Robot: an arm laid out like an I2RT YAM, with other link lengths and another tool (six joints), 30 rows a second.
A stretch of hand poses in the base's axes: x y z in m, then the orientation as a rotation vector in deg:
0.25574, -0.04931, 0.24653, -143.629, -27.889, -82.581
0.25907, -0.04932, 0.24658, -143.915, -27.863, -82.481
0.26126, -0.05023, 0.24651, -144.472, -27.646, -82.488
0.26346, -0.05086, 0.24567, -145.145, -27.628, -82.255
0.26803, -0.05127, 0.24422, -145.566, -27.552, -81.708
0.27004, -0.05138, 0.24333, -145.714, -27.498, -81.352
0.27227, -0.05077, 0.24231, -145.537, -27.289, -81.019
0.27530, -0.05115, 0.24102, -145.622, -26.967, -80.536
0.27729, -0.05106, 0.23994, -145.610, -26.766, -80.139
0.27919, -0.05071, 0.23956, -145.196, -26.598, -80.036
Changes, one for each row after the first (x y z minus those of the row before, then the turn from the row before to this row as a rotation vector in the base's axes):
0.00333, -0.00001, 0.00005, -0.175, 0.125, -0.127
0.00219, -0.00091, -0.00007, -0.320, 0.126, -0.390
0.00220, -0.00063, -0.00084, -0.433, 0.286, -0.279
0.00457, -0.00041, -0.00145, -0.130, 0.445, -0.093
0.00201, -0.00011, -0.00089, 0.012, 0.265, -0.001
0.00223, 0.00061, -0.00102, 0.322, 0.202, 0.076
0.00303, -0.00038, -0.00129, 0.215, 0.361, -0.070
0.00199, 0.00009, -0.00108, 0.209, 0.275, 0.014
0.00190, 0.00035, -0.00038, 0.421, 0.003, 0.146

